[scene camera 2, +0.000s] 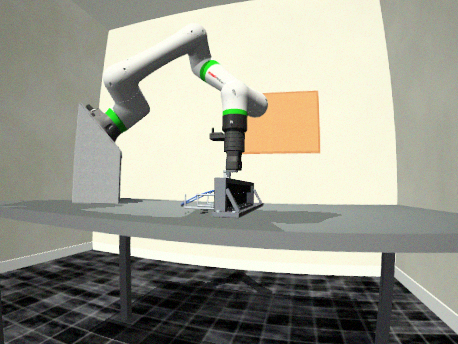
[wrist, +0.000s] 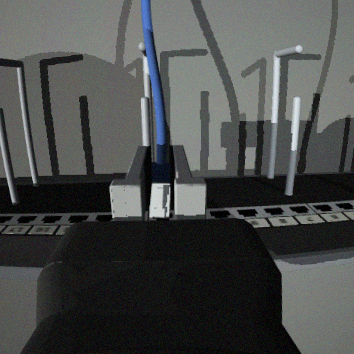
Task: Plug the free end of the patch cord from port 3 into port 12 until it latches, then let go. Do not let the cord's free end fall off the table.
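Where they show: gripper, fingertip midpoint: (wrist: 160, 163); arm's base at its link origin: (scene camera 2: 102, 131).
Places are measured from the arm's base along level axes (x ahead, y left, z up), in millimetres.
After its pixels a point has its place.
Observation:
My gripper (scene camera 2: 228, 174) (wrist: 160, 163) @[z -243, x 590, y 53 mm] is shut on the cord's plug and points down at the top of the patch panel (scene camera 2: 219, 192) @[z -256, x 665, y -194 mm] (wrist: 235, 194) @[z -267, x 616, y 108 mm]. The pale plug (wrist: 160, 200) @[z -234, x 610, y 54 mm] stands upright between the two fingers, over the row of ports. The blue patch cord (scene camera 2: 200, 195) (wrist: 157, 95) rises from the plug's dark blue boot in the wrist view. The fingers and plug cover the ports under them, so port 12 cannot be made out and how deep the plug sits is hidden. The port labels are too blurred to read surely.
Upright metal rods (wrist: 275, 100) @[z -299, x 548, y 139 mm] and bent cable guides stand along the panel's far side, one pair close behind the fingers. The panel's slanted brace (scene camera 2: 232, 200) @[z -276, x 699, y -187 mm] stands on the grey table (scene camera 2: 350, 225) @[z -317, x 979, y -263 mm]. An orange board (scene camera 2: 295, 122) hangs on the back wall.

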